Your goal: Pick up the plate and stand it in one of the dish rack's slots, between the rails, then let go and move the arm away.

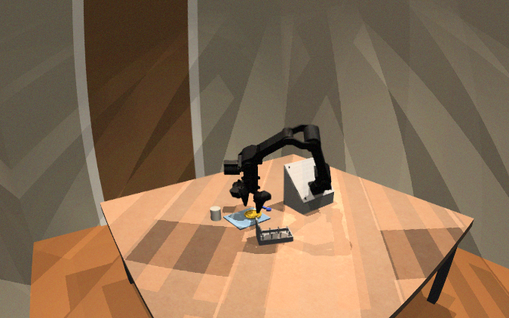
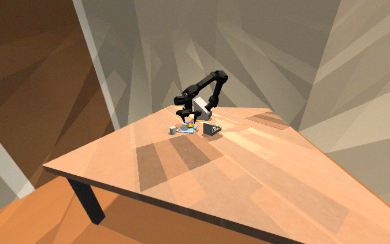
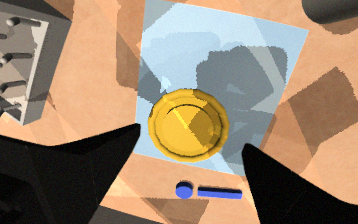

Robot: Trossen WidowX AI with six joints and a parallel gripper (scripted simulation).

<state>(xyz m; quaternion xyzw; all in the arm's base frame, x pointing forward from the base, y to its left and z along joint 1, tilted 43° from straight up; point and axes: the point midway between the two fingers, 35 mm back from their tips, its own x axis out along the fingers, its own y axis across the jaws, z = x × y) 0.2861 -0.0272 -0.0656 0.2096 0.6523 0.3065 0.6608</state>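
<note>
Right now my gripper tip is 2 cm above the yellow plate. The rest, counted from my gripper tip: blue spoon 9 cm behind, 4 cm to the right, 4 cm below; cup 13 cm ahead, 7 cm to the right, 1 cm below; light blue mat 4 cm below, 2 cm ahead, 1 cm to the right.
</note>
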